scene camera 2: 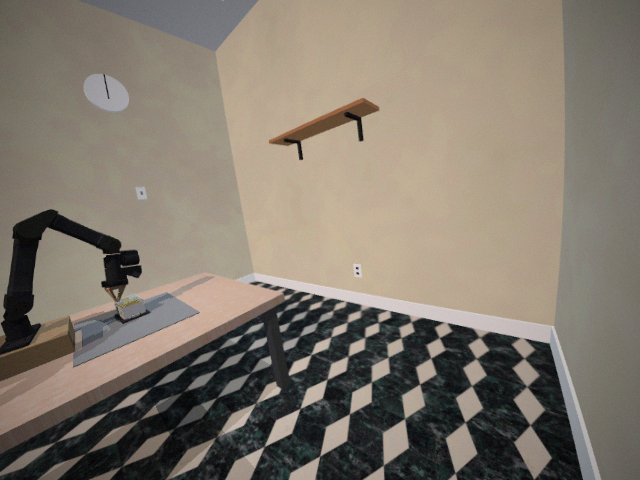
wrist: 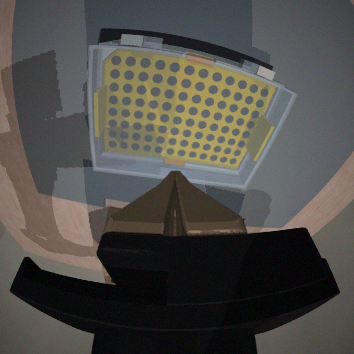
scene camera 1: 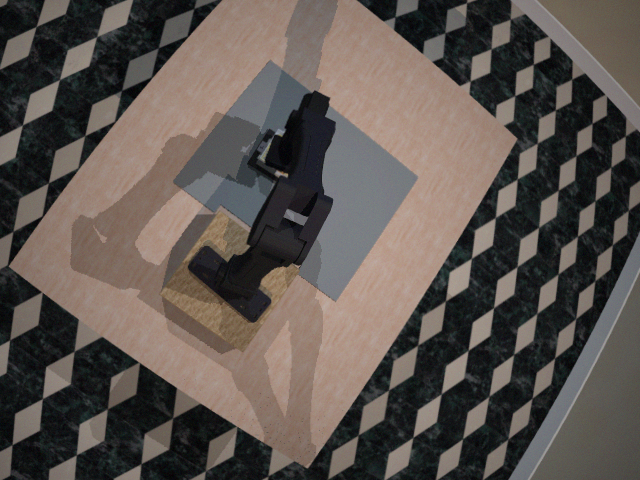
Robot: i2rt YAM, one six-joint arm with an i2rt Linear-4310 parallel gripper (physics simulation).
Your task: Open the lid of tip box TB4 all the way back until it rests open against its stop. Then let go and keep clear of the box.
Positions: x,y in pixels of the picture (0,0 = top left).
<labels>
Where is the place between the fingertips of the gripper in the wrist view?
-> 174,177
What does the gripper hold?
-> Nothing.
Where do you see a grey mat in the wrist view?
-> At 51,51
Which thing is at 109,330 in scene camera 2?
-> A grey mat.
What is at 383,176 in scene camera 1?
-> A grey mat.
</labels>
